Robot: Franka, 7 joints.
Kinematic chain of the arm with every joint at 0, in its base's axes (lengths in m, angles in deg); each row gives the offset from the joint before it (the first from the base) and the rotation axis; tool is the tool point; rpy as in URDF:
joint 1: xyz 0 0 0.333 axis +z
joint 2: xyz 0 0 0 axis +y
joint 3: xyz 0 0 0.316 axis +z
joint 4: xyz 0.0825 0 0 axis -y
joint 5: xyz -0.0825 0 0.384 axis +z
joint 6: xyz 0 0 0 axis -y
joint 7: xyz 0.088 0 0 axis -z
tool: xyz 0 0 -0.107 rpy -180 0 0
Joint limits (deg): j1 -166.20..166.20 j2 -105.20..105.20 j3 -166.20..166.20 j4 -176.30..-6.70 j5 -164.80..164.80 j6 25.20..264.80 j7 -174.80..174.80
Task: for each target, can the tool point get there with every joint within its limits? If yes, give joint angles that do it. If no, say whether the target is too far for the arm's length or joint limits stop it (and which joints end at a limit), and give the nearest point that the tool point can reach.
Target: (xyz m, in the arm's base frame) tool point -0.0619 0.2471 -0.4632
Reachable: no: joint limits stop it (at a limit: joint 2) | nearest point -0.0630 0.2516 -0.3602 | short by 0.103 m
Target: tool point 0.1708 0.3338 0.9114
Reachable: yes | joints 139.83 -48.72 -37.78 -99.18 107.63 135.41 89.92
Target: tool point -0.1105 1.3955 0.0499
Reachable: no: too far | nearest point -0.0664 0.8382 0.1629 | short by 0.570 m
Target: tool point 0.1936 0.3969 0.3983
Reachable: yes | joints 96.53 2.43 -17.11 -146.59 58.64 230.77 -5.97
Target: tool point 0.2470 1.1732 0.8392
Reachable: no: too far | nearest point 0.1628 0.7734 0.6667 | short by 0.444 m
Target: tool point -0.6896 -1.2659 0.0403
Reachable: no: too far | nearest point -0.4022 -0.7383 0.1623 | short by 0.613 m
